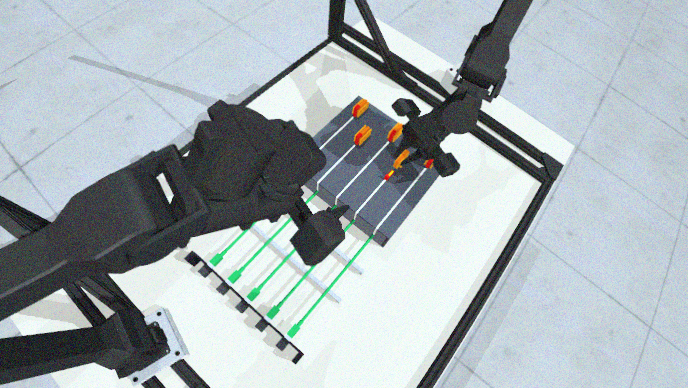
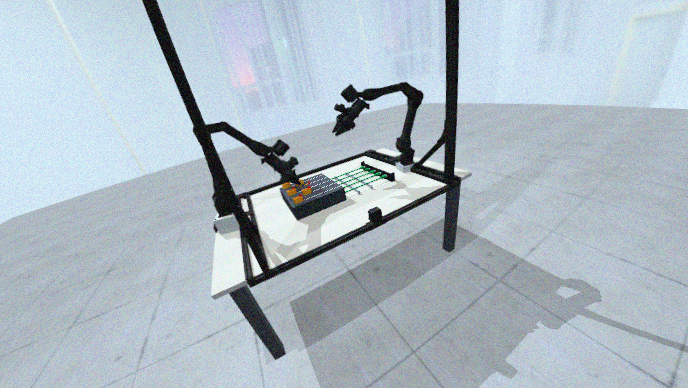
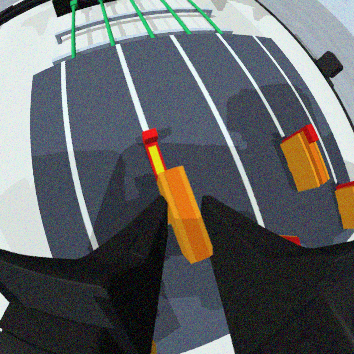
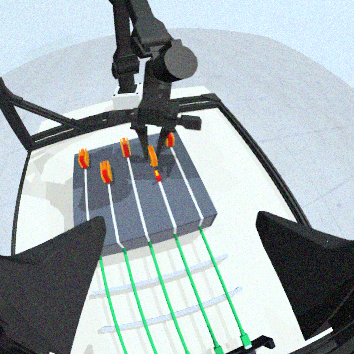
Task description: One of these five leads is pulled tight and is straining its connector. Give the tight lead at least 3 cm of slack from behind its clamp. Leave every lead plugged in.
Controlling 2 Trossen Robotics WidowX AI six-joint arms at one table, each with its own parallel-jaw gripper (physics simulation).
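Where they show: left gripper, fingertip midpoint: (image 1: 397,160) (image 2: 300,183) (image 3: 184,203) (image 4: 150,159); right gripper, fingertip midpoint: (image 1: 328,182) (image 2: 334,134) (image 4: 182,222); left arm's base, origin of the base link: (image 2: 227,212) (image 4: 127,88); right arm's base, origin of the base link: (image 1: 147,345) (image 2: 407,163).
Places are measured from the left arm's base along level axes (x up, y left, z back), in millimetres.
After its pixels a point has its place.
Observation:
Five white-and-green leads run from orange clamps on a dark grey block (image 1: 345,187) @(x -10, y 97, z -482 mm) (image 3: 45,120) @(x -10, y 206, z -417 mm) (image 4: 149,195) @(x -10, y 110, z -431 mm) to a black connector strip (image 1: 298,357) @(x -32, y 325, z -738 mm). My left gripper (image 1: 401,153) @(x 7, y 110, z -353 mm) (image 2: 299,184) @(x 7, y 110, z -353 mm) (image 3: 184,203) @(x 7, y 110, z -353 mm) is shut on the body of one orange clamp (image 3: 181,182) @(x 26, y 114, z -360 mm) (image 4: 153,156) @(x 26, y 118, z -362 mm). That clamp's red head (image 1: 388,176) @(x 3, y 129, z -393 mm) (image 3: 150,136) @(x 3, y 126, z -392 mm) (image 4: 158,178) @(x -2, y 127, z -397 mm) stands out in front, with a yellow strip showing between. Its white lead (image 3: 131,85) @(x -10, y 140, z -441 mm) (image 4: 167,206) @(x -10, y 145, z -455 mm) runs straight from the head. Its green plug (image 1: 273,312) @(x -46, y 230, z -736 mm) is at the strip. My right gripper (image 2: 337,131) @(x 206, y 156, z -575 mm) (image 4: 182,222) @(x 206, y 156, z -575 mm) is open and high above the table.
Other orange clamps (image 1: 360,108) @(x 7, y -50, z -340 mm) (image 1: 362,135) @(x 9, y 16, z -382 mm) (image 1: 395,132) @(x 19, y 53, z -318 mm) stand near the held one, and another clamp (image 1: 429,163) @(x 9, y 153, z -296 mm) is partly hidden by my left gripper. Two pale bars (image 1: 327,294) @(x -50, y 255, z -632 mm) (image 1: 357,268) @(x -56, y 248, z -550 mm) cross under the green leads. A black frame (image 1: 475,295) @(x -70, y 436, z -367 mm) edges the table.

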